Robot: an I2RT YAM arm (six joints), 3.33 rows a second.
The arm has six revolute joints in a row. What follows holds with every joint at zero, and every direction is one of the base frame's.
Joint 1 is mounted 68 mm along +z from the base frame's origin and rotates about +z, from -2.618 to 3.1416 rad.
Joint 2 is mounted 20 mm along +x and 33.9 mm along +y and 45.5 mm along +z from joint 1 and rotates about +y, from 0 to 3.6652 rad.
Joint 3 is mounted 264 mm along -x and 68.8 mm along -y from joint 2 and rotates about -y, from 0 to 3.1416 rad.
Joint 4 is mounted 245 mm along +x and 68.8 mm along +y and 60 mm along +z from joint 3 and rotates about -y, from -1.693 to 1.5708 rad.
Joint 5 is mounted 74 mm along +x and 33.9 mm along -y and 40.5 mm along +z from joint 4 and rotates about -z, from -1.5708 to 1.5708 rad.
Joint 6 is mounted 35.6 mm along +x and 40.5 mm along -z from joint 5 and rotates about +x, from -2.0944 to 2.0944 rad.
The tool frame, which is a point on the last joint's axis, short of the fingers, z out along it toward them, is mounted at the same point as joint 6; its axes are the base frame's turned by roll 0, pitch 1.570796 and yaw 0 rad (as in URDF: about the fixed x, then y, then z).
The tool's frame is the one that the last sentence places.
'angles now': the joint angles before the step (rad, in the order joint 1, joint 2, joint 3, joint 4, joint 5, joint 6). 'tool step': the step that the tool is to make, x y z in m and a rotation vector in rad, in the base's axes. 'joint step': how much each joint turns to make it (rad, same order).
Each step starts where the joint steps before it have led.
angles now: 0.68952, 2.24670, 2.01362, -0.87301, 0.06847, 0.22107
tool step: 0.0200, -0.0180, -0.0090, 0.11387, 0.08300, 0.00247
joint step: -0.06552, 0.02205, 0.00007, 0.02581, -0.15636, 0.00276
